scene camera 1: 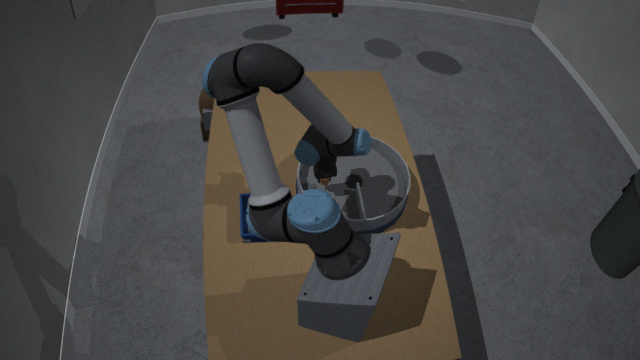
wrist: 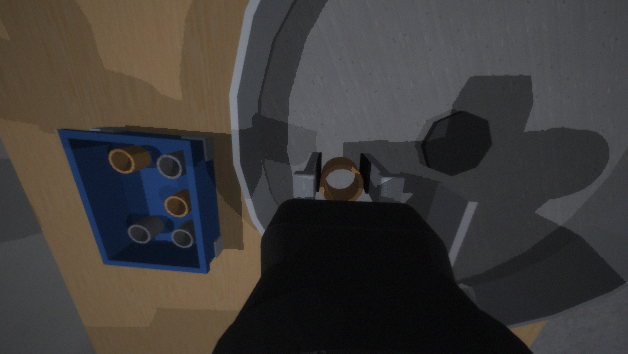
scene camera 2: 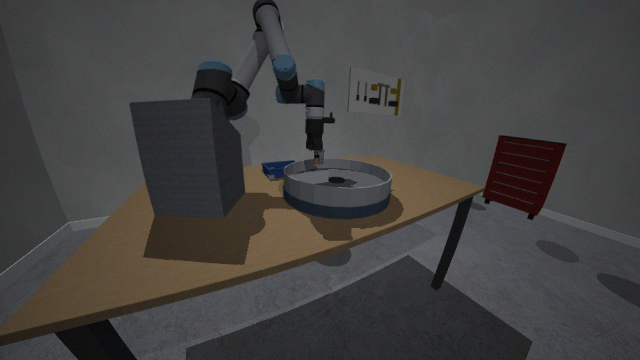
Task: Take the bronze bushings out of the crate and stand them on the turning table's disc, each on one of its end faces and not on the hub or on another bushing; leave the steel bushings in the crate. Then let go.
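Frame: origin at the arm's base, x ahead, y left, z up, level; millimetres.
Where they show: gripper, fingertip midpoint: (scene camera 1: 323, 180) (wrist: 340, 165) (scene camera 2: 318, 163); arm's base at its link origin: (scene camera 1: 344, 258) (scene camera 2: 205, 123).
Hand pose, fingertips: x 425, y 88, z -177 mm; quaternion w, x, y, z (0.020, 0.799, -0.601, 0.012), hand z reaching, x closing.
Each offset is from my fingertips to the top centre of the thing. "spot": to the spot under its first point. Level surfaces: height alone.
My gripper (scene camera 1: 325, 181) (scene camera 2: 317, 160) (wrist: 340, 165) is shut on a bronze bushing {8 mm back, 2 mm right, 26 mm up} (wrist: 341, 163), held upright above the left part of the turning table's grey disc {44 mm ahead, 112 mm right, 39 mm down} (wrist: 380, 75) (scene camera 1: 382, 162). The dark hub {44 mm ahead, 112 mm right, 39 mm down} (wrist: 456, 143) (scene camera 1: 354, 181) (scene camera 2: 336, 180) is to the right of the gripper in the wrist view. In the wrist view, the blue crate {141 mm back, 211 mm left, 50 mm down} (wrist: 155, 268) (scene camera 1: 243, 215) (scene camera 2: 280, 171) holds two bronze bushings, one at upper left (wrist: 140, 158) and one at middle right (wrist: 183, 198), and three steel bushings {81 mm back, 193 mm left, 69 mm down} (wrist: 176, 161) {199 mm back, 232 mm left, 69 mm down} (wrist: 152, 227) {187 mm back, 170 mm left, 69 mm down} (wrist: 186, 230). The arm hides part of the disc in scene camera 1.
A raised wall (wrist: 242, 100) (scene camera 2: 335, 194) rings the disc. A thin light bar {spot: 27 mm back, 129 mm right, 2 mm up} (wrist: 464, 232) (scene camera 1: 361, 202) runs from near the hub towards the wall. The arm's grey pedestal (scene camera 1: 345, 295) (scene camera 2: 180, 160) stands on the wooden table {100 mm down} (scene camera 1: 250, 320) (scene camera 2: 200, 265).
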